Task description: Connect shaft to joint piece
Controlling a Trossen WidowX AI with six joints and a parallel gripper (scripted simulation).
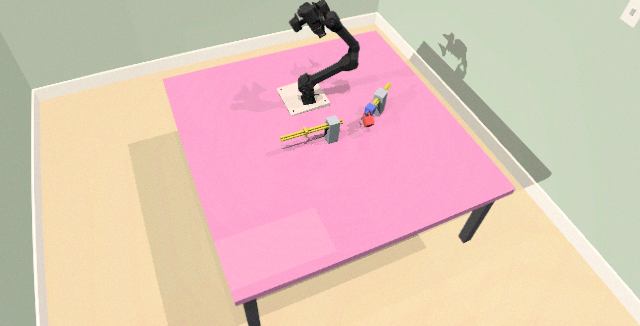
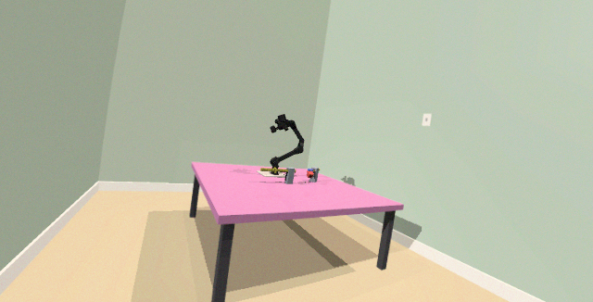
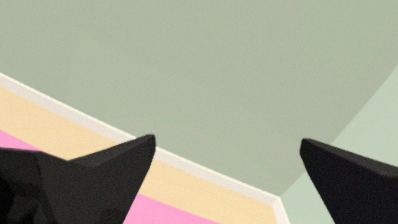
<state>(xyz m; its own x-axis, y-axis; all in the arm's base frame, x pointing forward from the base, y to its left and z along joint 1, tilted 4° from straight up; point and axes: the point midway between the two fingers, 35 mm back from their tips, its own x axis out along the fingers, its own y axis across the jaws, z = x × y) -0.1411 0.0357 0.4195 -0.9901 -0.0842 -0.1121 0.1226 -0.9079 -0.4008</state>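
The red square joint piece lies 44 cm ahead of my gripper tip, 21 cm to the left of it and 35 cm below it.
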